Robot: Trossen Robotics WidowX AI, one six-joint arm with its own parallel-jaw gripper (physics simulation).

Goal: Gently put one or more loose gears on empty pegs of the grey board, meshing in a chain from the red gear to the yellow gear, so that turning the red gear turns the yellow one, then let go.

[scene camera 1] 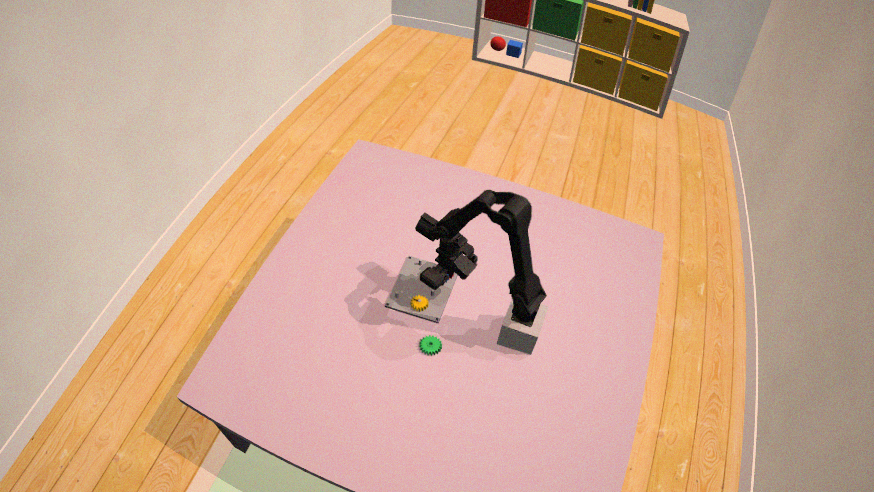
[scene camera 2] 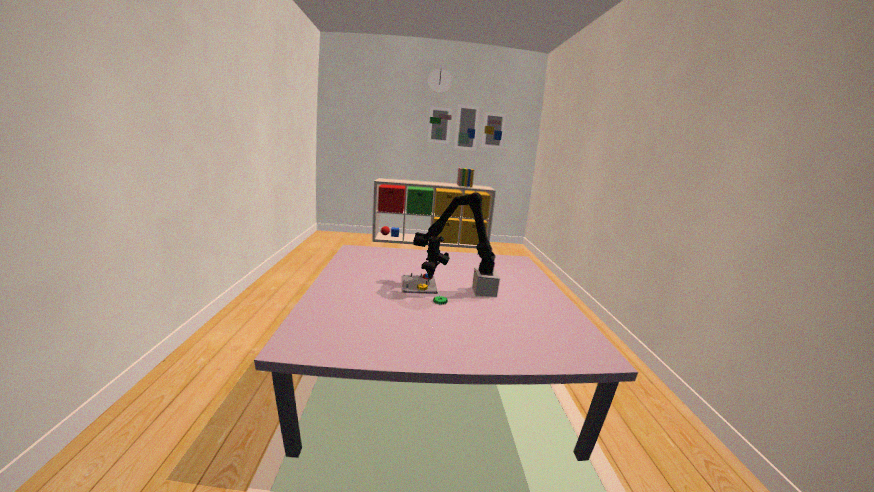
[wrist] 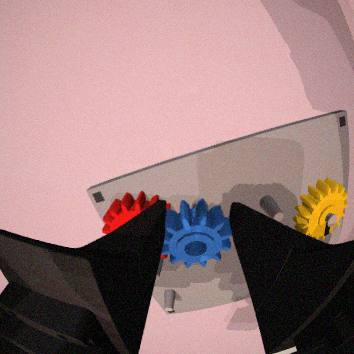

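Where they show: gripper, fingertip midpoint: (scene camera 1: pixel 445 280) (scene camera 2: pixel 431 276) (wrist: pixel 198 208); arm's base at its link origin: (scene camera 1: pixel 524 314) (scene camera 2: pixel 485 272).
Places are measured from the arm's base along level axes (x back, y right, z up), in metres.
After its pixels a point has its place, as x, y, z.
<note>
My gripper (wrist: pixel 198 208) @[-0.266, 0.074, -0.074] (scene camera 1: pixel 436 278) @[-0.266, 0.074, -0.074] (scene camera 2: pixel 427 271) @[-0.266, 0.074, -0.074] is shut on a blue gear (wrist: pixel 196 236) @[-0.273, 0.077, -0.060] and holds it low over the grey board (wrist: pixel 246 158) @[-0.253, 0.037, -0.098] (scene camera 1: pixel 403 288) @[-0.376, 0.008, -0.098] (scene camera 2: pixel 409 282) @[-0.375, 0.035, -0.098]. In the wrist view the red gear (wrist: pixel 123 211) @[-0.264, 0.119, -0.083] sits on its peg at the board's left, partly behind my left finger, right beside the blue gear. The yellow gear (wrist: pixel 321 208) @[-0.298, -0.018, -0.083] (scene camera 1: pixel 418 303) @[-0.308, -0.034, -0.082] (scene camera 2: pixel 422 286) @[-0.307, -0.041, -0.081] sits at the board's right end. An empty peg (wrist: pixel 271 207) @[-0.284, 0.027, -0.083] stands between the blue and yellow gears. Another empty peg (wrist: pixel 169 299) @[-0.365, 0.117, -0.085] stands near the board's front edge. Whether the blue gear sits on a peg is hidden.
A loose green gear (scene camera 1: pixel 430 345) @[-0.218, -0.151, -0.088] (scene camera 2: pixel 440 300) @[-0.221, -0.163, -0.090] lies flat on the pink table (scene camera 1: pixel 337 390) @[-0.394, -0.397, -0.106] in front of the board. The arm's grey base block (scene camera 1: pixel 521 333) @[0.012, -0.055, -0.014] (scene camera 2: pixel 486 284) @[-0.001, -0.057, -0.041] stands to the board's right. A shelf unit (scene camera 1: pixel 476 29) stands on the floor far behind.
</note>
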